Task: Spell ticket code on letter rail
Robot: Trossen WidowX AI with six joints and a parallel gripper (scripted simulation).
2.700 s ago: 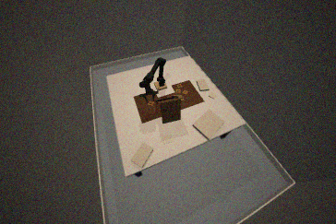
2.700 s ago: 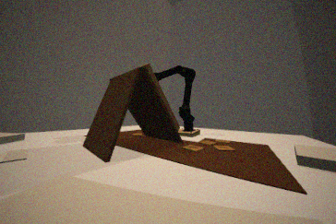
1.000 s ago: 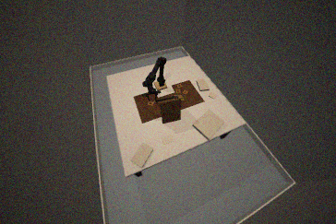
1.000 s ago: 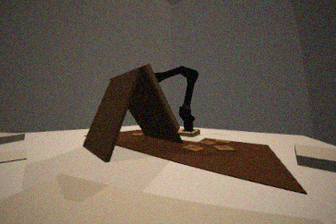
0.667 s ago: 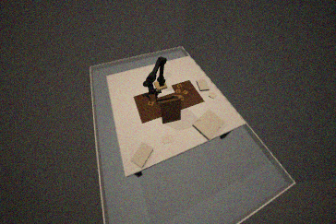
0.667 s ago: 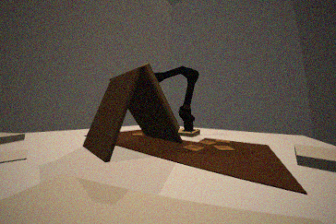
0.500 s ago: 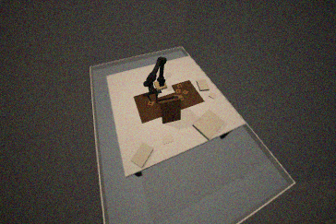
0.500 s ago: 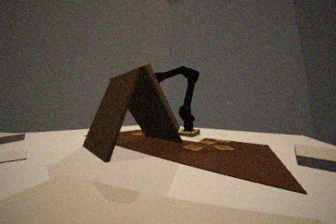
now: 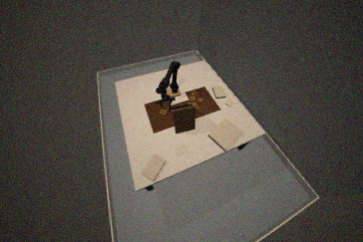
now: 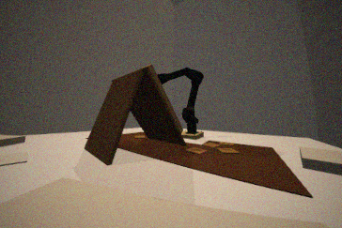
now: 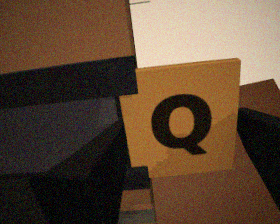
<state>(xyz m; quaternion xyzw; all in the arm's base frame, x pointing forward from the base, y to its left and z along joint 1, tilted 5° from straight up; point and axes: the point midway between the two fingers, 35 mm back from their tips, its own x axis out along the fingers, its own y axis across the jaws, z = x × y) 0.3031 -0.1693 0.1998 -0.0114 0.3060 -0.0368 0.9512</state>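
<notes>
Now: gripper tip 60 mm past the white ticket, 100 mm to the right of it and 80 mm above it. Round my gripper tip: pale slip: 350 mm ahead, 20 mm to the left, 170 mm below; then brown mat: 140 mm behind, 190 mm to the left, 170 mm below.
</notes>
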